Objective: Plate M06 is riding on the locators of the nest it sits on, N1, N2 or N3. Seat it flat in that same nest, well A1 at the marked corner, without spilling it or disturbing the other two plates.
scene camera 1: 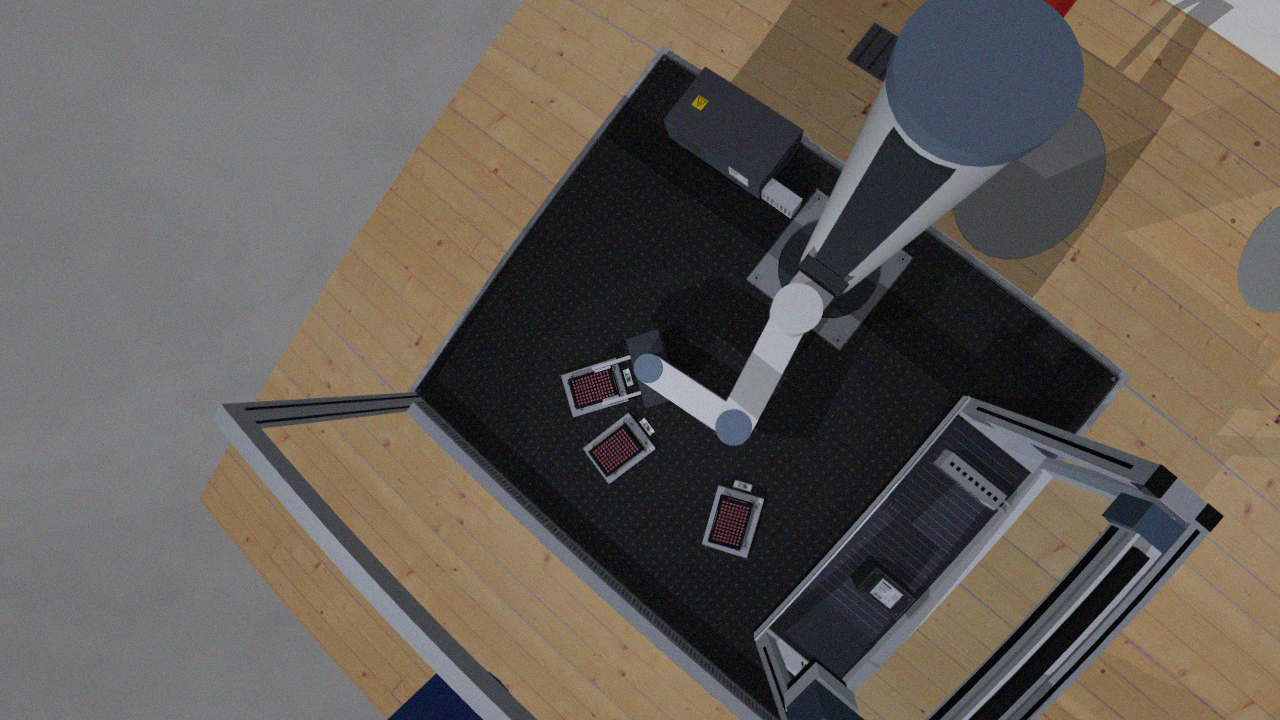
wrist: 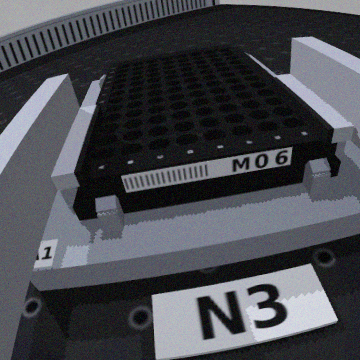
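Plate M06 (scene camera 1: 592, 388) (wrist: 206, 170) is a black well plate on the pale nest N3 (scene camera 1: 567, 394) (wrist: 200, 250). In the wrist view its labelled end faces the camera, behind two small locator blocks (wrist: 108, 207) (wrist: 319, 172). The A1 mark (wrist: 46, 253) is at the nest's near left corner. My gripper (scene camera 1: 608, 384) (wrist: 184, 75) is shut on plate M06, with one pad flush along each long side near the labelled end. Pink shows in its wells in the scene view. Whether its underside lies fully flat is hidden.
Two other filled plates (scene camera 1: 616, 449) (scene camera 1: 733, 522) sit in their own nests, the nearer one close beside N3. The N3 tag (scene camera 1: 628, 377) (wrist: 245, 310) lies by the nest's labelled end. A grey control box (scene camera 1: 733, 129) and a framed structure (scene camera 1: 930, 528) stand at the mat's edges.
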